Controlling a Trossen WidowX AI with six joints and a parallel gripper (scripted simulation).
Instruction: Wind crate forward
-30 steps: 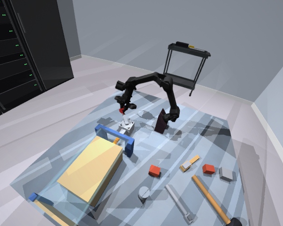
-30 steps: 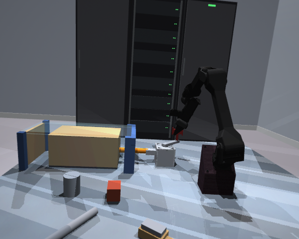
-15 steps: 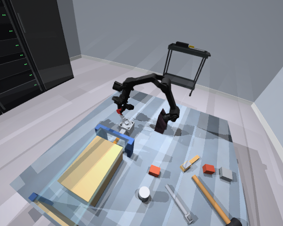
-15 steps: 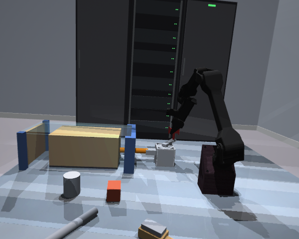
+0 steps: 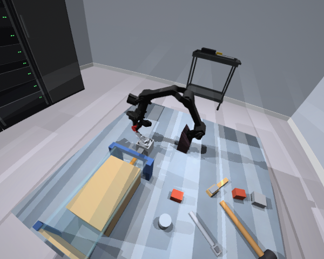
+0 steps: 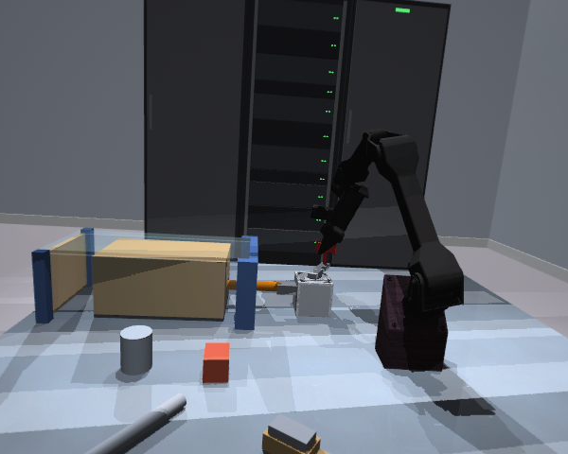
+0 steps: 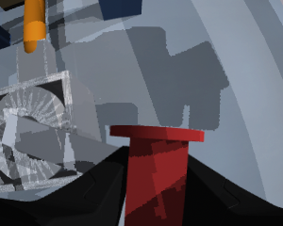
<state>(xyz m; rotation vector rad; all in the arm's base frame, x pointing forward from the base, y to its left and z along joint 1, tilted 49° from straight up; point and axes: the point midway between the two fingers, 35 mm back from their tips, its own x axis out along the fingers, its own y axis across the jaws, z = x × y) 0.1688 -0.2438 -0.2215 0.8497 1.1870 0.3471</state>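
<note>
The frame lies 18 cm ahead of my gripper tip, 11 cm to the left of it and 2 cm below it. From my gripper tip the other things lie so: red knob: 2 cm behind; crank handle: 4 cm to the left, 3 cm below; grey winch: 1 cm ahead, 9 cm to the left, 10 cm below.
</note>
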